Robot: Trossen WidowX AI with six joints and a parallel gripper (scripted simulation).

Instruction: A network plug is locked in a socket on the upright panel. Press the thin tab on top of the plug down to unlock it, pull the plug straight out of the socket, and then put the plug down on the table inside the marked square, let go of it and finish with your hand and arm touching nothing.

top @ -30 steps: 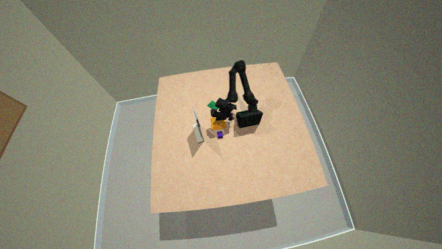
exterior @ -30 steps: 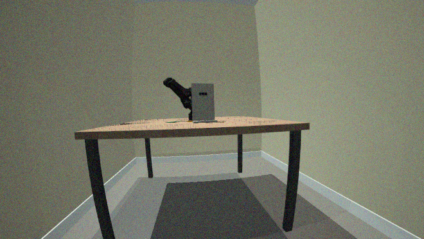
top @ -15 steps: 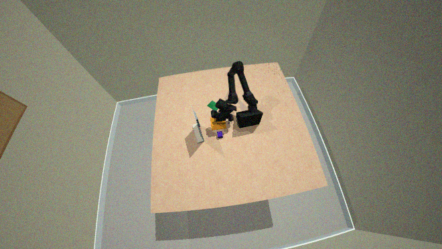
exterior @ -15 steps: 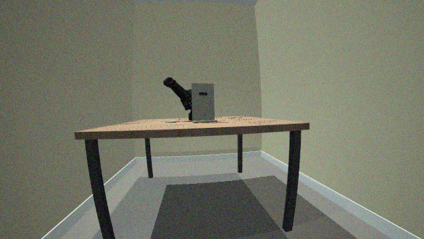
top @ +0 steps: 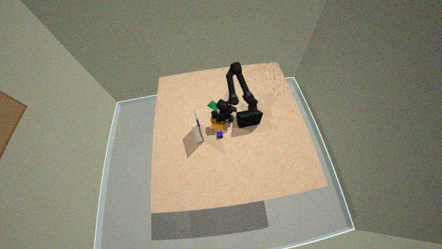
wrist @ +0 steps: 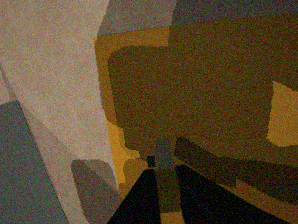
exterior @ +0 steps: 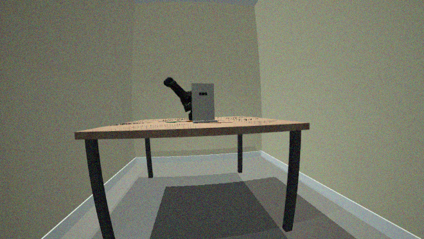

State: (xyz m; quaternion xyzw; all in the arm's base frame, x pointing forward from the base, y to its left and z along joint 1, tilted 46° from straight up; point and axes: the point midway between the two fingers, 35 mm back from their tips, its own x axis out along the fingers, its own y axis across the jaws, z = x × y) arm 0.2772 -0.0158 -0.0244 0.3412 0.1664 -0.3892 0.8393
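Now: the orange marked square 10 mm behind my gripper tip and 20 mm below it. Round my gripper tip: upright grey panel (150 mm ahead, 70 mm to the left, 100 mm above); yellow plug (right at my gripper tip).
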